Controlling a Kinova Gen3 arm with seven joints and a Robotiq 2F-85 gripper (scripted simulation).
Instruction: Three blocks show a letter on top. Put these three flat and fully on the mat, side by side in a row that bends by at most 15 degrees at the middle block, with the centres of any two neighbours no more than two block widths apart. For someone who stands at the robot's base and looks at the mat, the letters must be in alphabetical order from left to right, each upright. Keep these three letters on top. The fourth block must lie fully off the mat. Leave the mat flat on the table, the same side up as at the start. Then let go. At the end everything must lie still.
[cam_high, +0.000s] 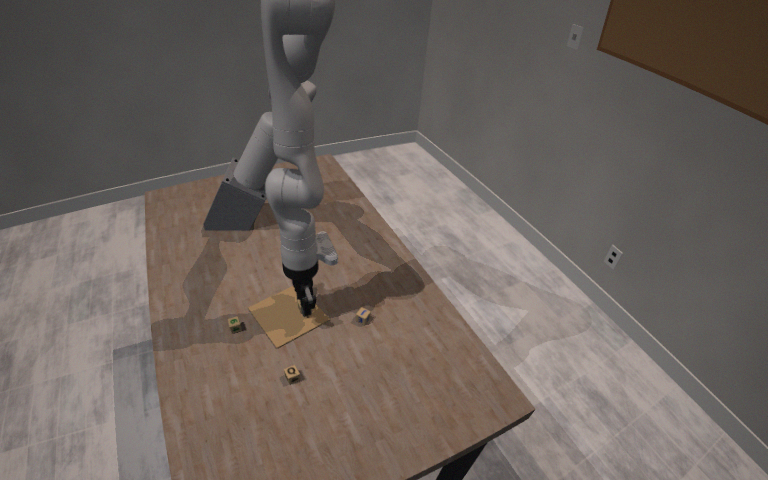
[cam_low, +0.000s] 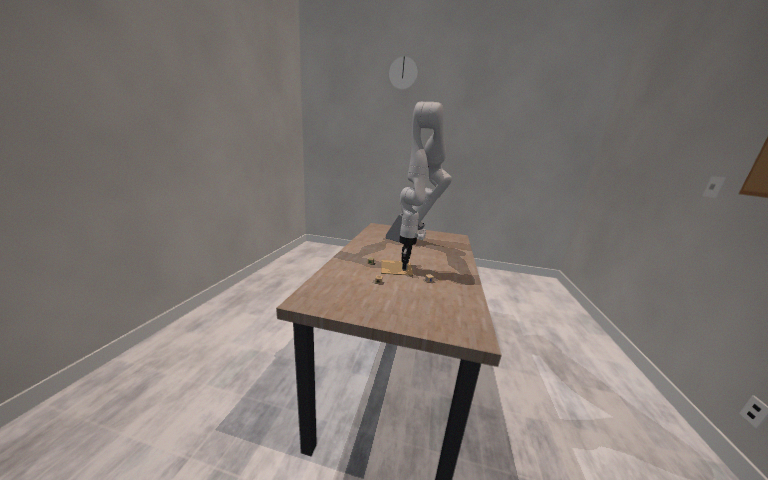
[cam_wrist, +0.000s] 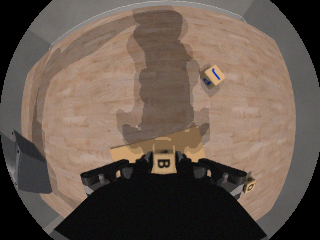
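My hand is 40 mm to the left of the tan mat and 20 mm above it. The rest, counted from my hand: block: 180 mm ahead, 60 mm to the right, 10 mm below.
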